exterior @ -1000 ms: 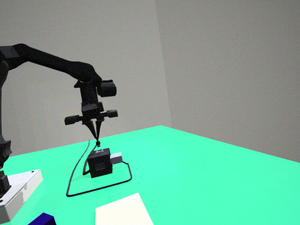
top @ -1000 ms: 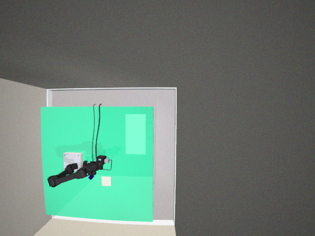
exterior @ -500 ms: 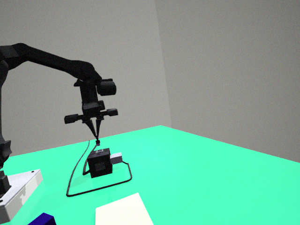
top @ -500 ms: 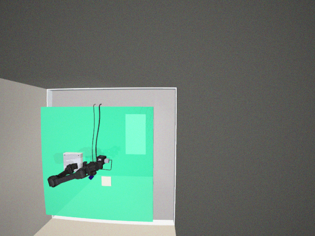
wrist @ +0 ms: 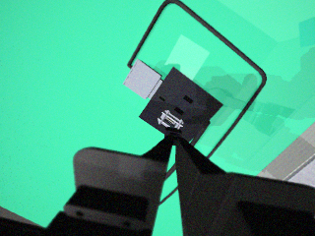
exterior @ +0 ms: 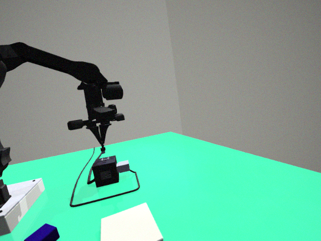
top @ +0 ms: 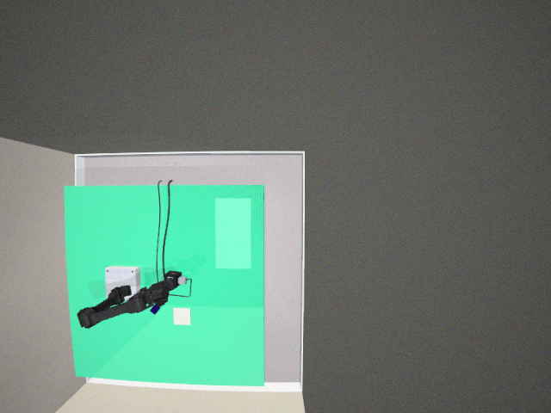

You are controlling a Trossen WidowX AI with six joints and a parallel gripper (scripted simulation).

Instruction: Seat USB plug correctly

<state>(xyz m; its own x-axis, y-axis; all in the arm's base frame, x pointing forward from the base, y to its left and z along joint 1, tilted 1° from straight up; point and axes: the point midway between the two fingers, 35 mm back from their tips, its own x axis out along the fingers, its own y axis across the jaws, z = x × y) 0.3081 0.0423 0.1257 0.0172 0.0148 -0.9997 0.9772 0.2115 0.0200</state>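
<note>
Right now the black USB plug is 2 cm below my gripper tip. Also, from my gripper tip: dark blue block (20 cm to the right, 17 cm behind, 12 cm below); silver-rimmed socket (7 cm below, 1 cm to the left); cream pad (27 cm to the right, 13 cm below, 1 cm behind).
</note>
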